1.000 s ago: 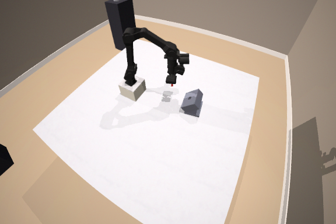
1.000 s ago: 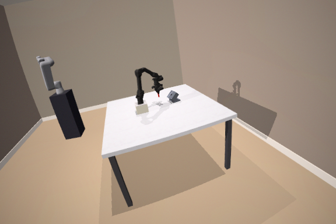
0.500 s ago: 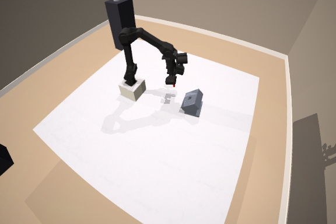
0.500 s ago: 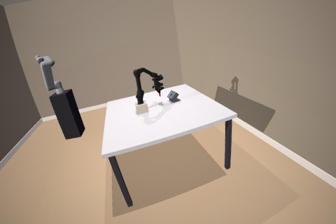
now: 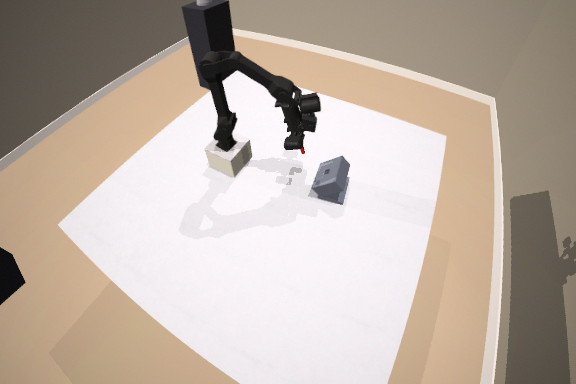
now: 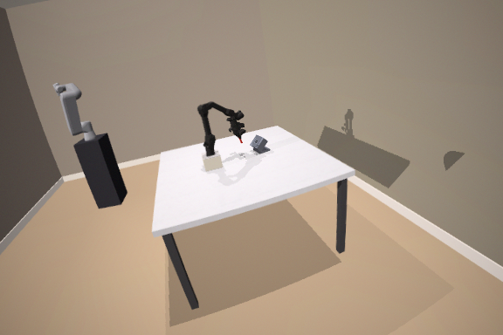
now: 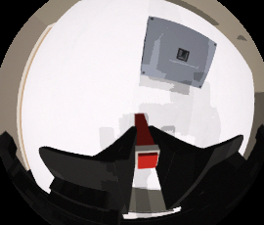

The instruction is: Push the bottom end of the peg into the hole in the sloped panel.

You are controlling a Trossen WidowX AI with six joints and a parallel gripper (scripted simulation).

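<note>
My gripper tip is 150 mm short of the grey panel, 60 mm above it and 20 mm to the left of it. From my gripper tip the other things lie so: red peg 20 mm above, 10 mm behind.
</note>
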